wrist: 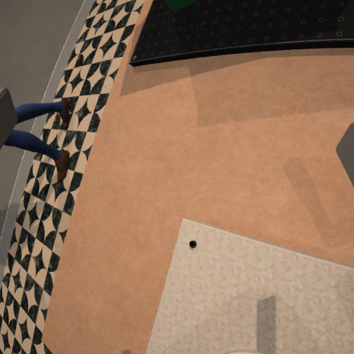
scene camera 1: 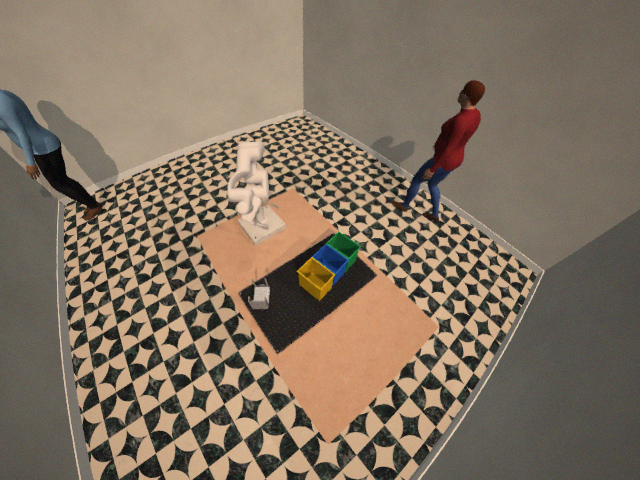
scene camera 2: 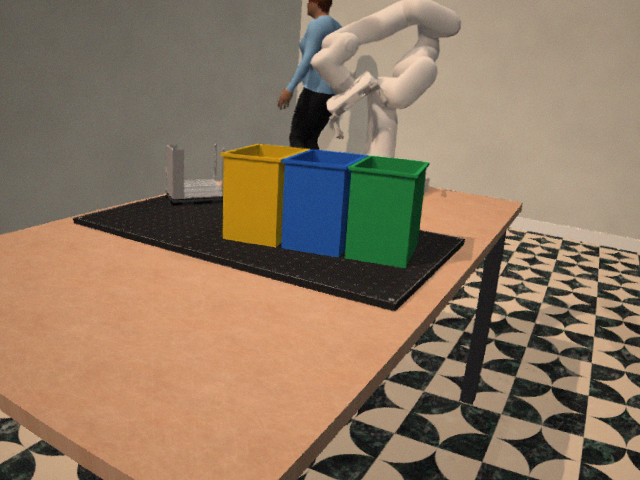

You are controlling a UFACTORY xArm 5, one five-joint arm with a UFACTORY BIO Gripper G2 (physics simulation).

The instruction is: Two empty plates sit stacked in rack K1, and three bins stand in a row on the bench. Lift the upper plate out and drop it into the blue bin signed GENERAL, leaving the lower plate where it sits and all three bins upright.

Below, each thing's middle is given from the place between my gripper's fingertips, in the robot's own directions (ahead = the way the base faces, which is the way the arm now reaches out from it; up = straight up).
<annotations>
My gripper is now 41 cm short of the blue bin [scene camera 2: 316, 193], 19 cm to the right of it and 13 cm above it. The rest, counted from my hand: yellow bin [scene camera 2: 253, 177] 46 cm ahead, 13 cm below, 6 cm to the left; green bin [scene camera 2: 386, 194] 37 cm ahead, 31 cm to the left, 13 cm below.
</annotations>
